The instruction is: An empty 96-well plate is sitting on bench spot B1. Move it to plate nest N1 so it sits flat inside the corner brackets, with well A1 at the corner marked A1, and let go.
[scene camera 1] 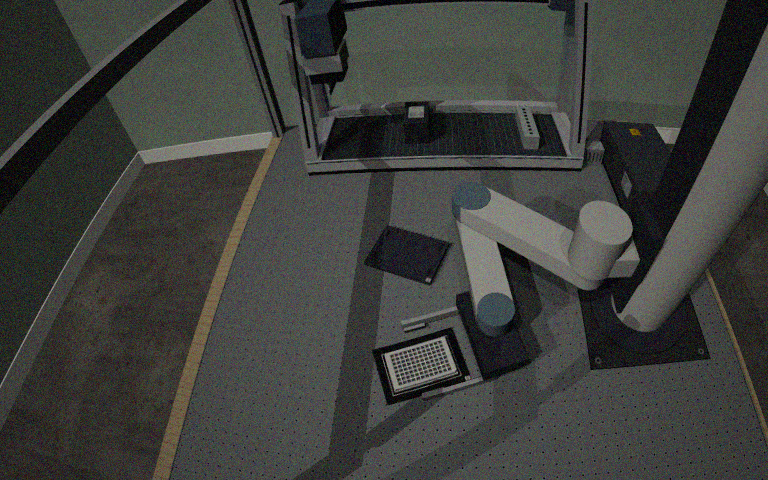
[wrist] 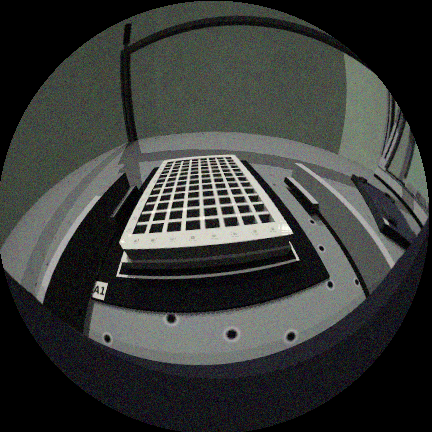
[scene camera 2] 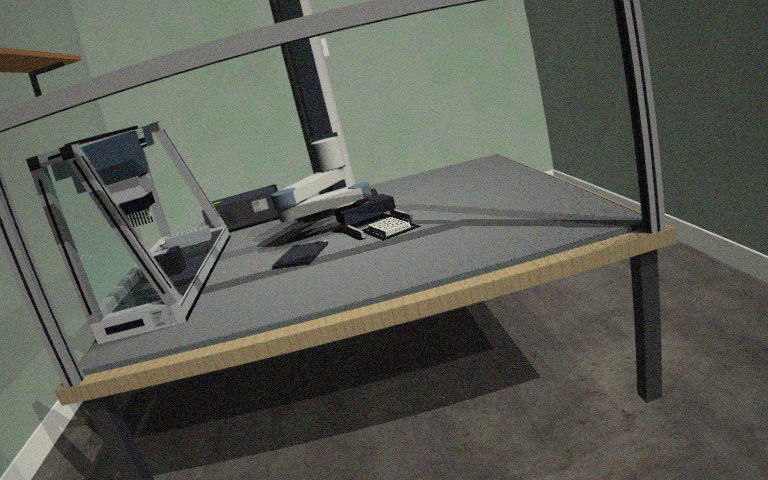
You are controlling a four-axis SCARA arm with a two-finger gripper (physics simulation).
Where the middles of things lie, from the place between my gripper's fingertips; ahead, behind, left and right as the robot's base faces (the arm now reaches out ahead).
Scene:
I see my gripper 2 cm past the white 96-well plate [scene camera 1: 424, 363] and 1 cm above it. The rest, counted from my hand: bench spot B1 [scene camera 1: 390, 399] (2 cm behind, 1 cm below); dark plate nest N1 [scene camera 1: 404, 253] (3 cm ahead, 27 cm to the right, 1 cm below); pipette head [scene camera 1: 336, 62] (22 cm ahead, 64 cm to the right, 34 cm above).

